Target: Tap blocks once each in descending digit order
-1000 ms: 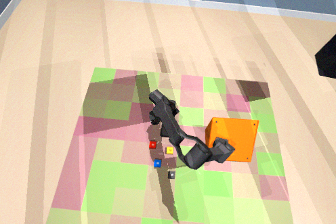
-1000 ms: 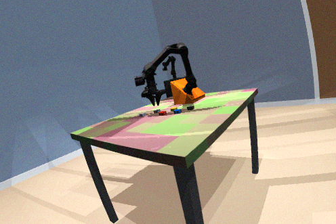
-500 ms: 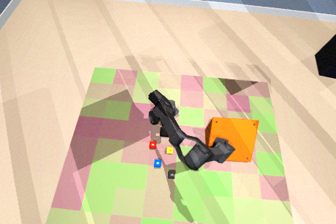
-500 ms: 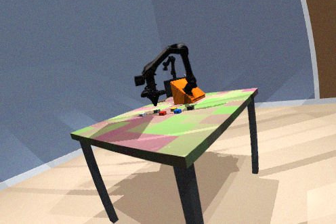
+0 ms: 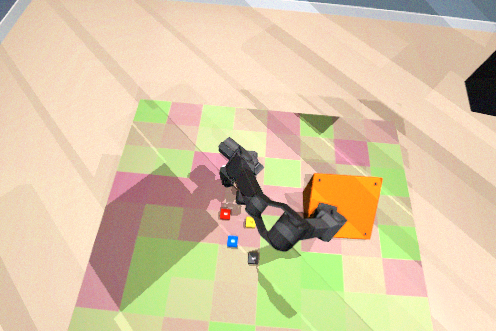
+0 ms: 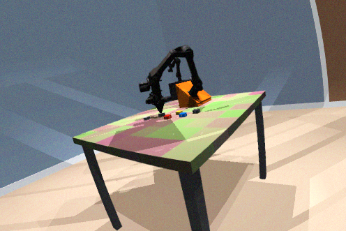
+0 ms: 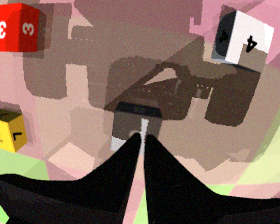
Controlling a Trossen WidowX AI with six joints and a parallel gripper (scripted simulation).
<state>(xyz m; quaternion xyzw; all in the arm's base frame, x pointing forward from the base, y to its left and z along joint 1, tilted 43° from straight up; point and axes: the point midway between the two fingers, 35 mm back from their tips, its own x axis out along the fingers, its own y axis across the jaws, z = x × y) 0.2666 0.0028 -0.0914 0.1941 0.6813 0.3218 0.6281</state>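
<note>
The grey block lies 10 mm to the left of my gripper tip and 10 mm below it. The rest, counted from my gripper tip: yellow block: 120 mm to the left, 40 mm behind, 10 mm below; then white block: 80 mm ahead, 50 mm to the right, 10 mm below; then red block: 120 mm to the left, 50 mm ahead, 10 mm below.
</note>
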